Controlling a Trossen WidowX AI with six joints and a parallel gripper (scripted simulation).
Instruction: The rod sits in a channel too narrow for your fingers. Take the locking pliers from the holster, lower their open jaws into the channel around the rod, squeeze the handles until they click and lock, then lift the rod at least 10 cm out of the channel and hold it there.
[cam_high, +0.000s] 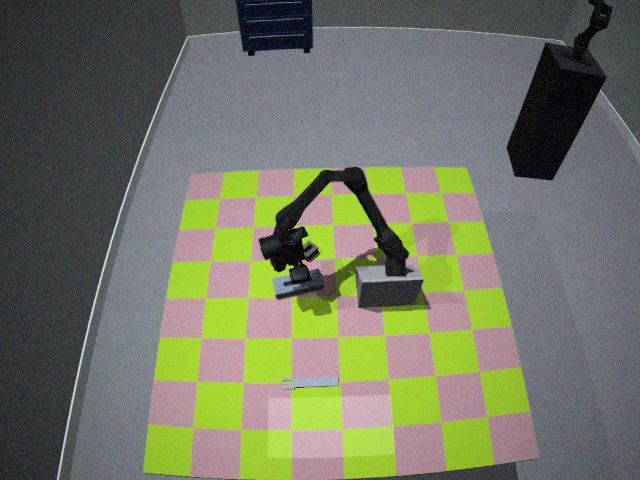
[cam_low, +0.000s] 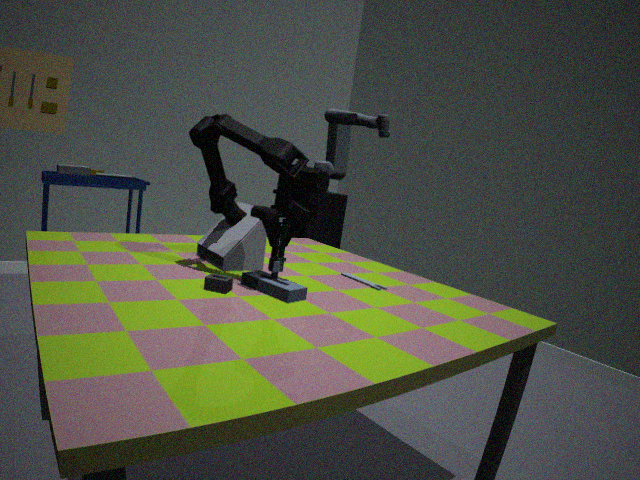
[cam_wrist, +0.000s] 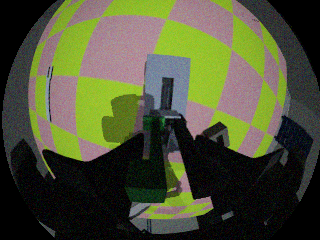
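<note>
Now: the grey channel block 110 mm below my gripper tip. From my gripper tip the other things lie so: small dark holster (20 mm behind, 150 mm to the right, 110 mm below); then thin flat grey tool (50 mm behind, 370 mm to the left, 120 mm below).
</note>
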